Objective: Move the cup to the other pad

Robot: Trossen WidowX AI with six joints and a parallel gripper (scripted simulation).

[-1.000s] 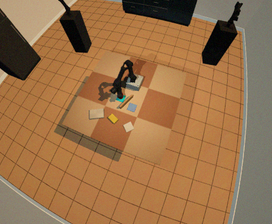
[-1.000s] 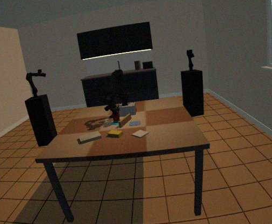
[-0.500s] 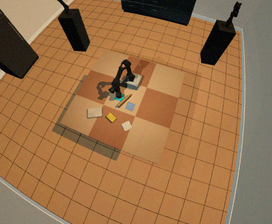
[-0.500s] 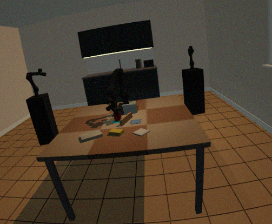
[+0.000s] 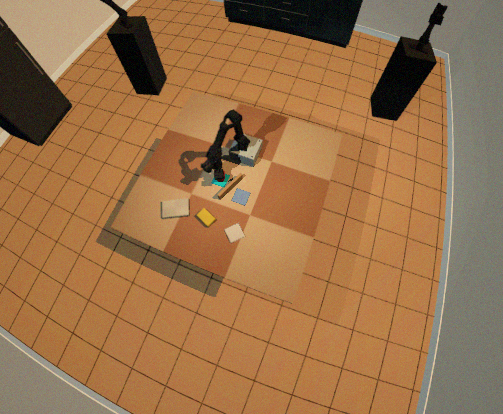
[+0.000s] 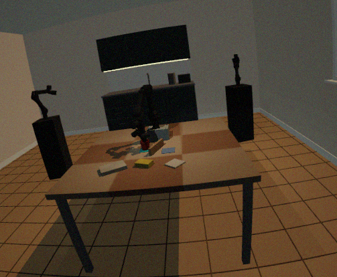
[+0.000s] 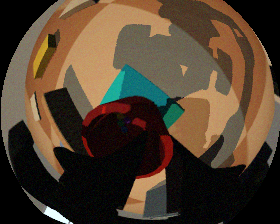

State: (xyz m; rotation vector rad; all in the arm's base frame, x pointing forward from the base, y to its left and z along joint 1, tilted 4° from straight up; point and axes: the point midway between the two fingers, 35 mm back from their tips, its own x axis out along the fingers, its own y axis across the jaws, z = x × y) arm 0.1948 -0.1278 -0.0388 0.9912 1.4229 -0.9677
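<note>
Now: gripper tip 30 mm short of the red cup and 10 mm to the right of it. From my gripper tip the other things lie so: pale blue pad (140 mm ahead, 170 mm to the left, 50 mm below); then teal pad (30 mm ahead, 10 mm to the left, 50 mm below); then wooden bar (80 mm ahead, 90 mm to the left, 20 mm below).
</note>
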